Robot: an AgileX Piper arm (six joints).
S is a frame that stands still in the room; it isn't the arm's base.
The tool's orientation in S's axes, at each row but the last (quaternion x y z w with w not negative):
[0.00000, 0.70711, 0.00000, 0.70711]
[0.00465, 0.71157, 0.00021, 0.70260]
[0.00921, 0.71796, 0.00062, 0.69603]
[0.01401, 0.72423, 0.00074, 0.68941]
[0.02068, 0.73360, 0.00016, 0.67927]
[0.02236, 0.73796, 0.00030, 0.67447]
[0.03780, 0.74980, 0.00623, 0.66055]
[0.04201, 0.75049, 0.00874, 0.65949]
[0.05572, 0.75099, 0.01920, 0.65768]
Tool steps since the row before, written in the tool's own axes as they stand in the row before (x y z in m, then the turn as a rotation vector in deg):
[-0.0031, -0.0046, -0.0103, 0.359, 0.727, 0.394]
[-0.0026, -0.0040, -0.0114, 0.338, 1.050, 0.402]
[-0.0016, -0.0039, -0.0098, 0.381, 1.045, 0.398]
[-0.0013, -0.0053, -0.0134, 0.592, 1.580, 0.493]
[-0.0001, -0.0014, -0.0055, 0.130, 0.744, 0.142]
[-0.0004, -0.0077, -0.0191, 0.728, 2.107, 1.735]
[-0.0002, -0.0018, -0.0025, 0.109, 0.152, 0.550]
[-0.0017, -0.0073, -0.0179, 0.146, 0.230, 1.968]
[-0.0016, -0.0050, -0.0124, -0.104, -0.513, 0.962]
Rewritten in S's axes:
[-0.0103, -0.0046, 0.0031, 0.394, 0.727, -0.359]
[-0.0114, -0.0039, 0.0027, 0.404, 1.050, -0.336]
[-0.0098, -0.0038, 0.0019, 0.399, 1.045, -0.379]
[-0.0134, -0.0051, 0.0019, 0.494, 1.583, -0.583]
[-0.0055, -0.0012, 0.0005, 0.154, 0.743, -0.119]
[-0.0192, -0.0071, 0.0019, 1.731, 2.078, -0.817]
[-0.0025, -0.0017, 0.0004, 0.539, 0.136, -0.169]
[-0.0179, -0.0066, 0.0035, 1.943, 0.157, -0.384]
[-0.0124, -0.0046, 0.0027, 0.936, -0.564, -0.079]

